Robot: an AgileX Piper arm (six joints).
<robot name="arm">
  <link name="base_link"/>
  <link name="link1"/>
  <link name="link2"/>
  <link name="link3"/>
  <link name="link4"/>
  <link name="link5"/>
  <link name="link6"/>
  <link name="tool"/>
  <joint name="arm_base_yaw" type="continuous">
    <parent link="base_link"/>
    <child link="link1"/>
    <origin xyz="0 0 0.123" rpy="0 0 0"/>
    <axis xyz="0 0 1"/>
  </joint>
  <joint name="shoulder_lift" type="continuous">
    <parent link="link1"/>
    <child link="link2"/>
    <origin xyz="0 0 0" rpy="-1.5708 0 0"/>
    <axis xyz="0 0 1"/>
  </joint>
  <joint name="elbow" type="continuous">
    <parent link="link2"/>
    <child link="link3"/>
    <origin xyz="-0.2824 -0.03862 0" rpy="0 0 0"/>
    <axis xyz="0 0 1"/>
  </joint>
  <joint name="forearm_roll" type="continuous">
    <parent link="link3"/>
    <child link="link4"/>
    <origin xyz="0.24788 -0.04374 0" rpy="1.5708 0 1.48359"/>
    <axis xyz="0 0 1"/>
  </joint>
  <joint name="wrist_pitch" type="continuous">
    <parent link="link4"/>
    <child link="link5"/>
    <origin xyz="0 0 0" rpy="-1.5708 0 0"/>
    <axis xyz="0 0 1"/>
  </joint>
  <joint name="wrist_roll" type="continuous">
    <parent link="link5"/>
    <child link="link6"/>
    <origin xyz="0 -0.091 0" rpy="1.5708 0 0"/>
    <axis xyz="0 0 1"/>
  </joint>
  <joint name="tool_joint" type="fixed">
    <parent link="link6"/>
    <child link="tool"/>
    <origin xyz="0 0 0" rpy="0 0 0"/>
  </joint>
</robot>
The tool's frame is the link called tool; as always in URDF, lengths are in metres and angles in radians. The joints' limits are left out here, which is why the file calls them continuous.
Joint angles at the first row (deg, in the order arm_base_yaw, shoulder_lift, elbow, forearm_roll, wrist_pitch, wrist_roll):
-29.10, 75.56, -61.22, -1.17, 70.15, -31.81
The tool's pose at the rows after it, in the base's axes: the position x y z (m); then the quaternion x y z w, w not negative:
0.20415 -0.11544 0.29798 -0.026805 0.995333 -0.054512 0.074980
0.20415 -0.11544 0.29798 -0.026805 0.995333 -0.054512 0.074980
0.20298 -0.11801 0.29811 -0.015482 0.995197 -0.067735 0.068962
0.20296 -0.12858 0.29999 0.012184 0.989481 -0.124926 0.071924
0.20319 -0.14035 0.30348 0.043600 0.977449 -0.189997 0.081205
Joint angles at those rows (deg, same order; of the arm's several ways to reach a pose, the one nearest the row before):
-29.10, 75.52, -61.26, -1.05, 70.15, -31.92
-29.10, 75.52, -61.26, -1.05, 70.15, -31.92
-29.10, 75.52, -61.26, -2.94, 70.01, -30.14
-29.10, 75.52, -61.21, -9.38, 66.75, -25.04
-29.10, 75.52, -61.10, -17.07, 63.00, -18.56

